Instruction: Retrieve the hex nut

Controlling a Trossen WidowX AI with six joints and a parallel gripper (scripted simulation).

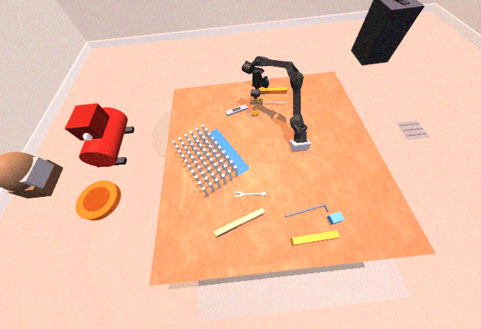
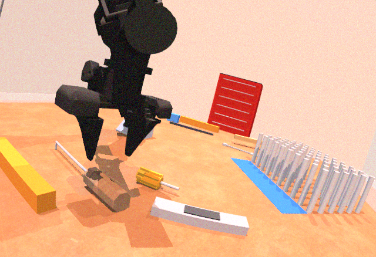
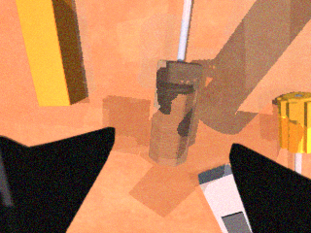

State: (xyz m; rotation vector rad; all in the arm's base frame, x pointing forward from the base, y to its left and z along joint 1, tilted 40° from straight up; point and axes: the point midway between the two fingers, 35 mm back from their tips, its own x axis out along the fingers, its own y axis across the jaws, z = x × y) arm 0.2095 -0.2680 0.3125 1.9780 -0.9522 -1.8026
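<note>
My gripper tip is now 100 mm past the wooden-handled tool, 60 mm above it and 30 mm to the right of it. The rest, counted from my gripper tip: hex nut 420 mm to the left, 410 mm ahead, 70 mm below; blue taped strip 380 mm to the left, 250 mm ahead, 70 mm below; yellow-handled screwdriver 110 mm to the left, 60 mm below, 30 mm ahead.
</note>
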